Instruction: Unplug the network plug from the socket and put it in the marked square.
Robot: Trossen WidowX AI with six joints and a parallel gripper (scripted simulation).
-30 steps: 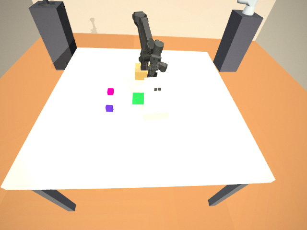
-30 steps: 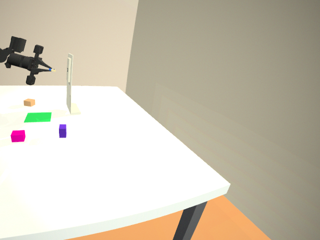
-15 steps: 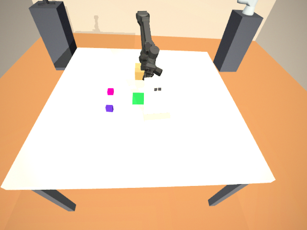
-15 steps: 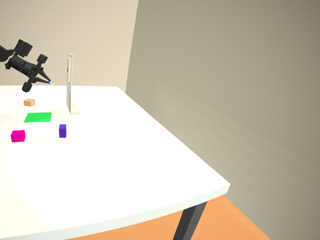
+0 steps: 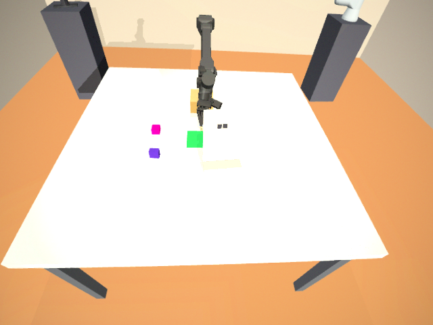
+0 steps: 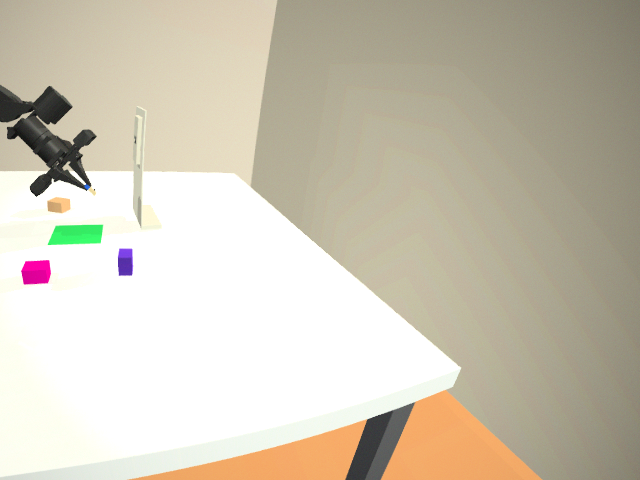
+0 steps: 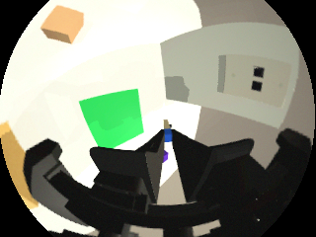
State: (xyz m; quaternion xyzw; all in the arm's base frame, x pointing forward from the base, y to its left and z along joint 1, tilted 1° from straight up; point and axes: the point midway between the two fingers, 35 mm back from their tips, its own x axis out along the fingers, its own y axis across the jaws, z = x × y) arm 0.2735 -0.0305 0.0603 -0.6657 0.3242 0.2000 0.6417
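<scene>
Now: gripper tip 30 mm past the green marked square, 10 mm to the left of it and 110 mm above it. Also, from my gripper tip: network plug right at my gripper tip; then upright panel 130 mm ahead, 80 mm to the left, 20 mm above.
</scene>
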